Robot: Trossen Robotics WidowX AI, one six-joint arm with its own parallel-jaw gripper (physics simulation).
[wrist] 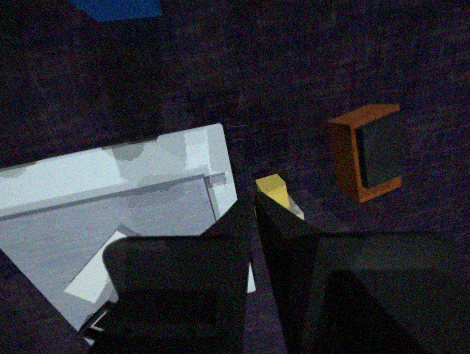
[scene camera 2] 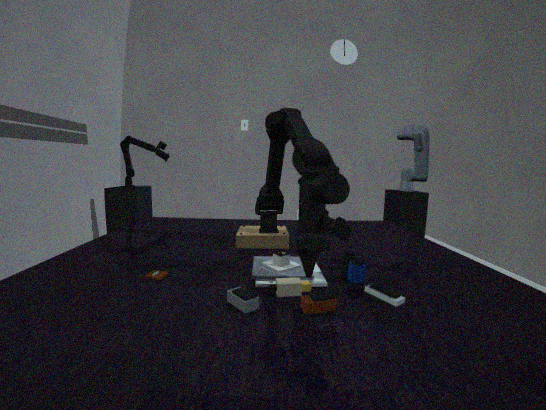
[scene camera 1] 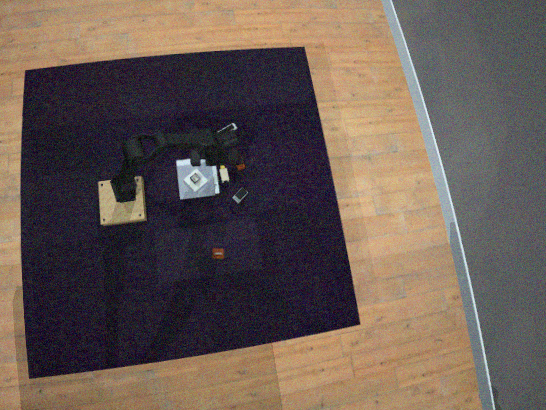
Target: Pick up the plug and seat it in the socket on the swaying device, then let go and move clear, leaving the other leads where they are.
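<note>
The plug, a cream block with a yellow tip (scene camera 1: pixel 224 175) (scene camera 2: pixel 289 287) (wrist: pixel 273 187), lies at the device's outer edge; in the wrist view most of its cream body is hidden behind the right finger. The device is a pale square base with a grey plate (scene camera 1: pixel 188 189) (scene camera 2: pixel 260 266) (wrist: pixel 50 240), tilted in the wrist view. A white diamond pad on it carries the small socket block (scene camera 1: pixel 194 178) (scene camera 2: pixel 281 259), partly hidden by the left finger in the wrist view. My gripper (scene camera 2: pixel 310 276) (wrist: pixel 253 198) is shut, its tips together beside the yellow tip, with nothing seen between them.
An orange connector (scene camera 1: pixel 241 167) (scene camera 2: pixel 318 304) (wrist: pixel 345 155), a grey one (scene camera 1: pixel 240 195) (scene camera 2: pixel 244 300), a white one (scene camera 1: pixel 234 126) (scene camera 2: pixel 385 296) and a blue one (scene camera 2: pixel 356 272) (wrist: pixel 125 7) lie around the device. A flat orange piece (scene camera 1: pixel 218 253) (scene camera 2: pixel 156 275) lies farther off.
</note>
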